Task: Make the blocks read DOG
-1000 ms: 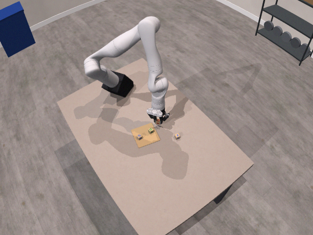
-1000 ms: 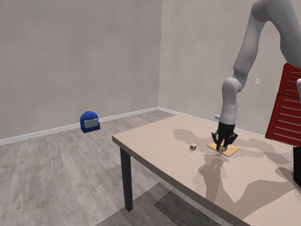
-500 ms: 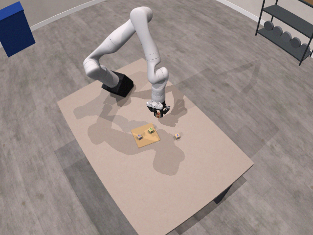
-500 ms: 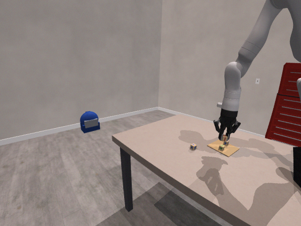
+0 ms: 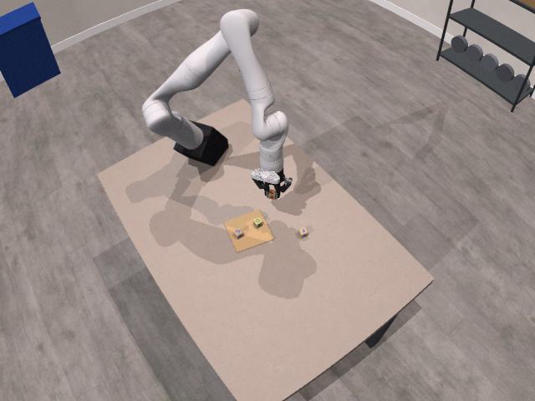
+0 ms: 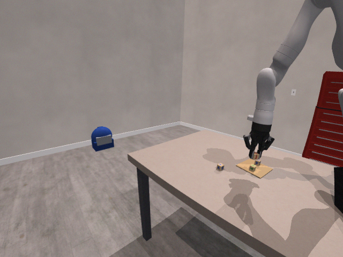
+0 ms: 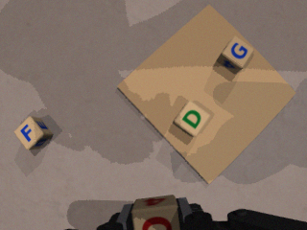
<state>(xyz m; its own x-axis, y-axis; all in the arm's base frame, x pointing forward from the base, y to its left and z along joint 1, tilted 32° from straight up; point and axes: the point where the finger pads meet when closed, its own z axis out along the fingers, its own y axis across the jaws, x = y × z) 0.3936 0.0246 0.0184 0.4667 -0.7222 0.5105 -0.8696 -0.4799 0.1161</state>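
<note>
Now: hand 20 mm past the tan mat, 110 mm to the left of it and 120 mm above it. Round my hand: block (140 mm ahead, 110 mm below).
</note>
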